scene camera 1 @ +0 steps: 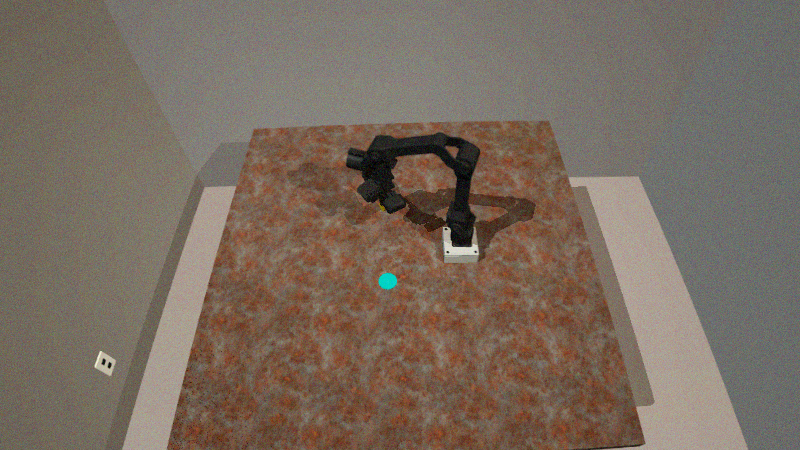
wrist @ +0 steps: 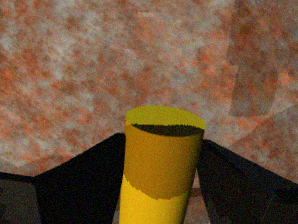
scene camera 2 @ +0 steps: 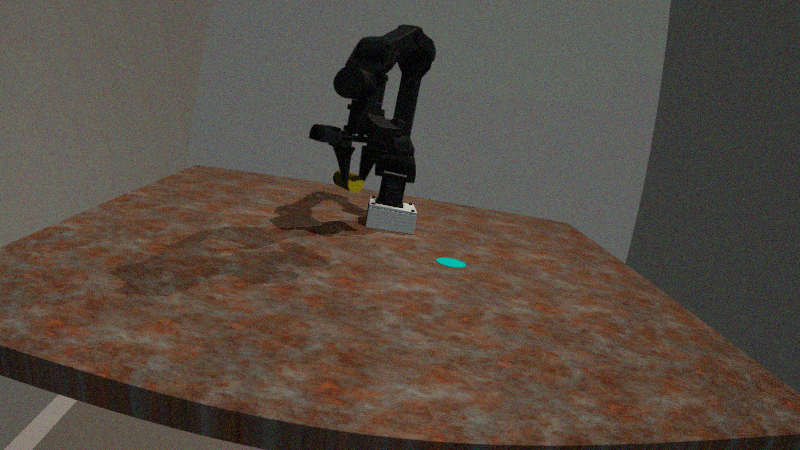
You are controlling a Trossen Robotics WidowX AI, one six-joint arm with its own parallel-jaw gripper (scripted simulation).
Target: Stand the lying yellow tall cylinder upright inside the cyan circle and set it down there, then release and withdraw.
Labels:
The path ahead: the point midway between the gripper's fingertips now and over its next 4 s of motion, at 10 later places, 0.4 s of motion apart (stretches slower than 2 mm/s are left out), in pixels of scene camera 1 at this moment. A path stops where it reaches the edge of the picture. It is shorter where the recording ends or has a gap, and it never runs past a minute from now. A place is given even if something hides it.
My gripper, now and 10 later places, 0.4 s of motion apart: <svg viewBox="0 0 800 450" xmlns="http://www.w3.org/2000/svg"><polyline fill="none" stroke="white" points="384,205 380,213 377,221 377,231 378,240 381,250 384,257 382,260 379,264 377,266 374,268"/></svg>

